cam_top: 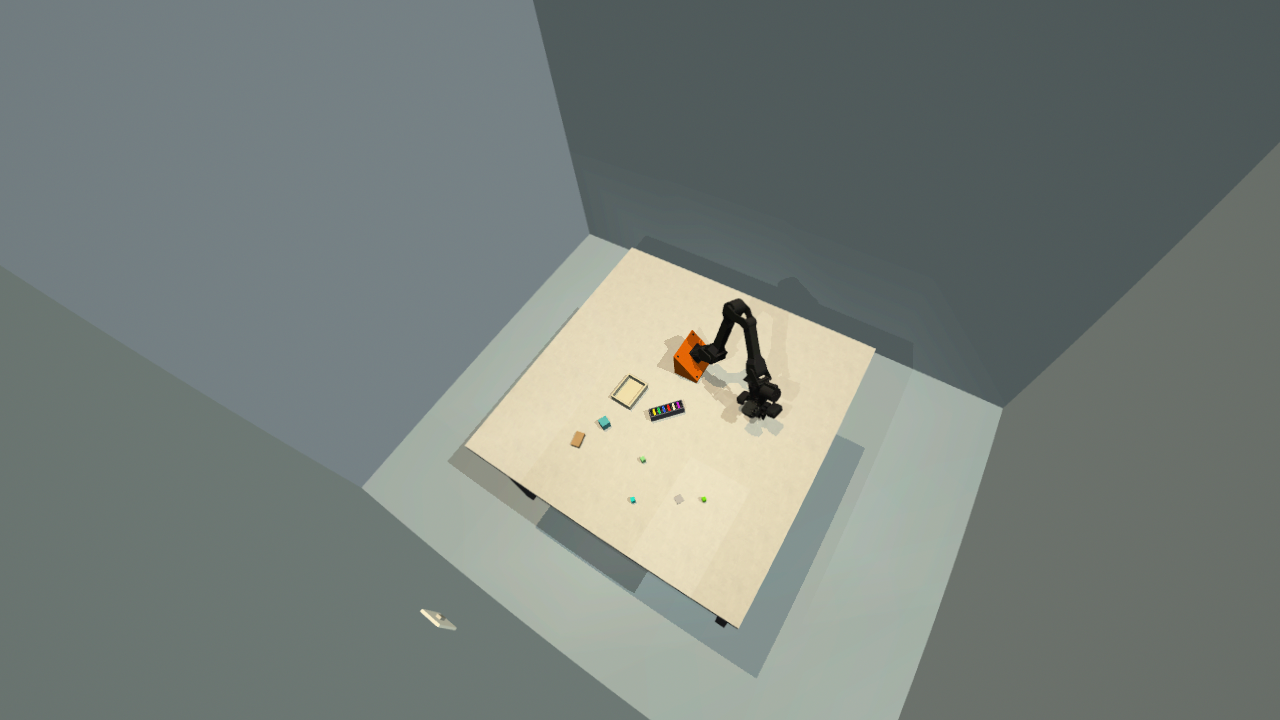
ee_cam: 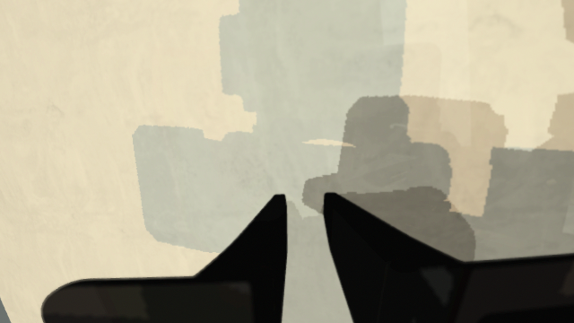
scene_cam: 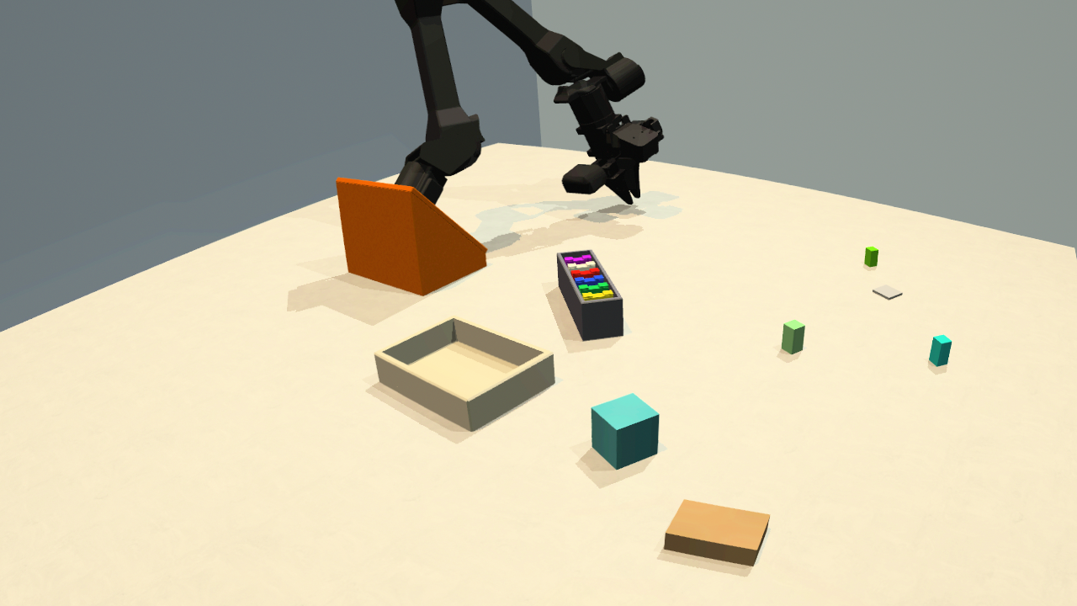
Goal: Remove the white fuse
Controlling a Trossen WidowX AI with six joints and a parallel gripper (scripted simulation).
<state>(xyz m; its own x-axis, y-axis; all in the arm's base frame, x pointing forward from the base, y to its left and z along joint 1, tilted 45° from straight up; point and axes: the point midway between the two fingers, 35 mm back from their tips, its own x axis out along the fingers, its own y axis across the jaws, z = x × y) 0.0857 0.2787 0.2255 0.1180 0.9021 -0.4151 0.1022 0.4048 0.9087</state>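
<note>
Now: gripper tip 16 cm short of the white fuse, 32 cm to the left of it and 2 cm below it. Also, from my gripper tip: blue fuse: 19 cm ahead, 35 cm to the right, 2 cm above; magenta fuse: 14 cm ahead, 31 cm to the right, 2 cm above; red fuse: 18 cm ahead, 34 cm to the right, 2 cm above.
</note>
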